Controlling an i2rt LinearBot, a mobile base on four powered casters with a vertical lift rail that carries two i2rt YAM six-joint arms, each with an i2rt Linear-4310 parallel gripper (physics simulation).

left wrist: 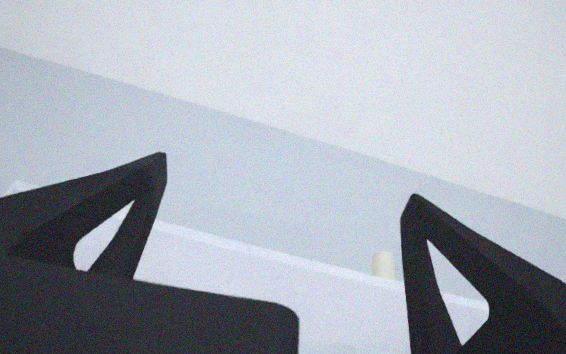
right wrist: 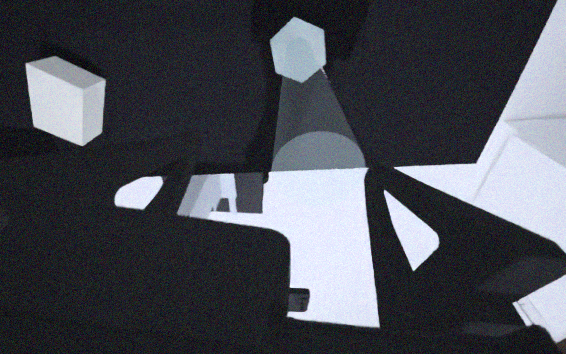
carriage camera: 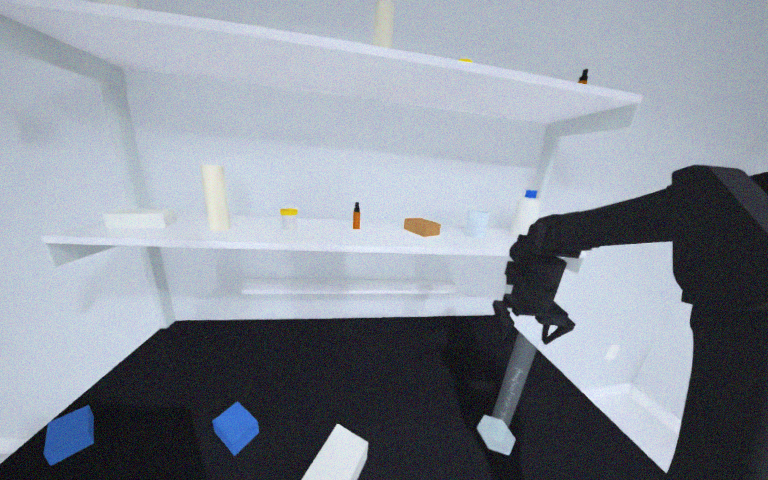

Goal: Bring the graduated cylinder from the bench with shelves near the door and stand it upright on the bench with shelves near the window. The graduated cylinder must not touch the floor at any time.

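Places are measured from the left arm's base along level axes (x back, y right, z up), in metres.
Where they show: left gripper, between the fingertips: [left wrist: 288,186]; right gripper, between the fingertips: [right wrist: 284,155] [carriage camera: 522,340].
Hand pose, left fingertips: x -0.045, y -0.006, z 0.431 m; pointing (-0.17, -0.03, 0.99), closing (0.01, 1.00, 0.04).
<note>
Each offset is from my left fingertips to the centre of the thing. "spot": to the spot under its first point. Level surfaces: height alone.
The clear graduated cylinder {dy +0.692, dx -0.301, dz -0.498 m} [carriage camera: 514,384] [right wrist: 315,110] stands upright on its pale hexagonal base [carriage camera: 496,434] [right wrist: 298,49], on the black bench top {dz -0.665 m} [carriage camera: 339,367] [right wrist: 425,90]. My right gripper [carriage camera: 525,335] [right wrist: 284,155] is open and pointed down at the cylinder's upper end. In the right wrist view that end shows between the fingertips, nearer the picture's right finger; whether they touch is unclear. My left gripper [left wrist: 288,186] is open and empty, high up before the wall and a shelf. The other bench does not show clearly.
Two blue blocks {dy -0.348, dx -0.263, dz -0.645 m} [carriage camera: 69,434] {dy +0.015, dx -0.292, dz -0.645 m} [carriage camera: 235,427] and a white block {dy +0.279, dx -0.209, dz -0.636 m} [carriage camera: 338,452] [right wrist: 57,102] lie on the bench. Above it, the lower shelf {dz -0.209 m} [carriage camera: 317,244] holds bottles, a brown block {spot: dy +0.485, dx -0.621, dz -0.176 m} [carriage camera: 421,226] and a beaker {spot: dy +0.689, dx -0.644, dz -0.152 m} [carriage camera: 478,222]. An upper shelf [carriage camera: 317,73] [left wrist: 260,300] overhangs it.
</note>
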